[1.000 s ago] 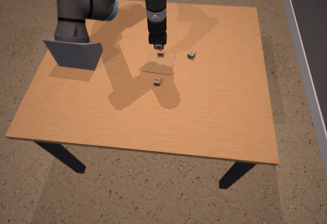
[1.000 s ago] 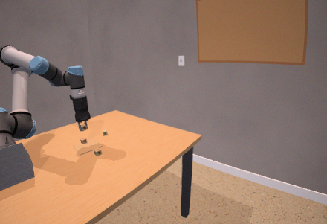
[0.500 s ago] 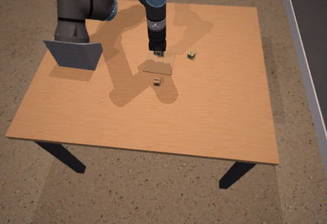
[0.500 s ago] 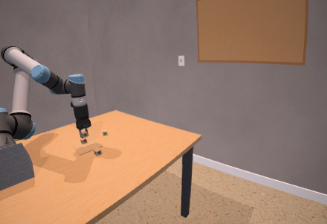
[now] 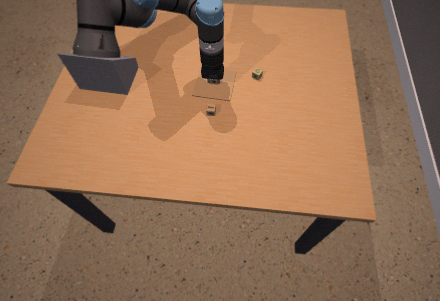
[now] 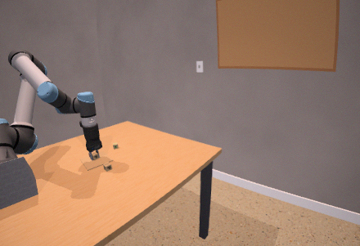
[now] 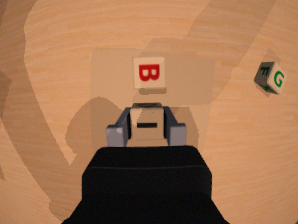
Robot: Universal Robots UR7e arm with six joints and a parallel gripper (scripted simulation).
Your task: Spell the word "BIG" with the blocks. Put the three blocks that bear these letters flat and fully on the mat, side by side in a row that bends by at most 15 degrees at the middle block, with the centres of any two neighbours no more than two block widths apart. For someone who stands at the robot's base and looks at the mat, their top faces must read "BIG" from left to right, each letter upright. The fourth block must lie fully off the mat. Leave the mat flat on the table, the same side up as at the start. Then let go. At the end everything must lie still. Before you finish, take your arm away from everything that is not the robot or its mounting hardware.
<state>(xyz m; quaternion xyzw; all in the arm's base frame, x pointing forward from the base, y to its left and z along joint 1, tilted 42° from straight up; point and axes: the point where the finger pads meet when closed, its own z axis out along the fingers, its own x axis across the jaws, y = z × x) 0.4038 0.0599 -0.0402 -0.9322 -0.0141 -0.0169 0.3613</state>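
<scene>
Right now the tan mat is 3 cm below my hand. Also, from my hand: B block: 5 cm to the left, 1 cm below.
</scene>
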